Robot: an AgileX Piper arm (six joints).
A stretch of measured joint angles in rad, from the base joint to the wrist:
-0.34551, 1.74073, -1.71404, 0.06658, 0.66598, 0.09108
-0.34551, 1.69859, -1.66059, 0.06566, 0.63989, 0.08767
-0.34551, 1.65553, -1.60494, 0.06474, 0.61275, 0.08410
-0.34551, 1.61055, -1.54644, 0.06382, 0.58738, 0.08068
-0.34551, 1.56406, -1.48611, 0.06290, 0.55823, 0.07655
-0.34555, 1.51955, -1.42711, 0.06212, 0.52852, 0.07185
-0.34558, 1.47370, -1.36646, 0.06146, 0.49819, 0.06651
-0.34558, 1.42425, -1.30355, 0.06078, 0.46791, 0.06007
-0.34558, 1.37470, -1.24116, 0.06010, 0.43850, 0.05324
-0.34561, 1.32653, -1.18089, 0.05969, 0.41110, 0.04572
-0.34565, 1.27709, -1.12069, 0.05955, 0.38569, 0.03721
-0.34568, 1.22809, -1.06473, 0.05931, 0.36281, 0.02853
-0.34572, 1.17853, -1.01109, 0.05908, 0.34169, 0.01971
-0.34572, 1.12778, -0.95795, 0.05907, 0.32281, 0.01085
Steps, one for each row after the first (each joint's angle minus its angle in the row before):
0.00000, -0.04214, 0.05345, -0.00092, -0.02609, -0.00341
0.00000, -0.04306, 0.05565, -0.00092, -0.02714, -0.00357
0.00000, -0.04498, 0.05850, -0.00092, -0.02537, -0.00342
0.00000, -0.04649, 0.06033, -0.00092, -0.02915, -0.00413
-0.00004, -0.04451, 0.05900, -0.00078, -0.02971, -0.00470
-0.00003, -0.04585, 0.06065, -0.00066, -0.03033, -0.00534
0.00000, -0.04945, 0.06291, -0.00068, -0.03028, -0.00644
0.00000, -0.04955, 0.06239, -0.00068, -0.02941, -0.00683
-0.00003, -0.04817, 0.06027, -0.00041, -0.02740, -0.00752
-0.00004, -0.04944, 0.06020, -0.00014, -0.02541, -0.00851
-0.00003, -0.04900, 0.05596, -0.00024, -0.02288, -0.00868
-0.00004, -0.04956, 0.05364, -0.00023, -0.02112, -0.00882
0.00000, -0.05075, 0.05314, -0.00001, -0.01888, -0.00886

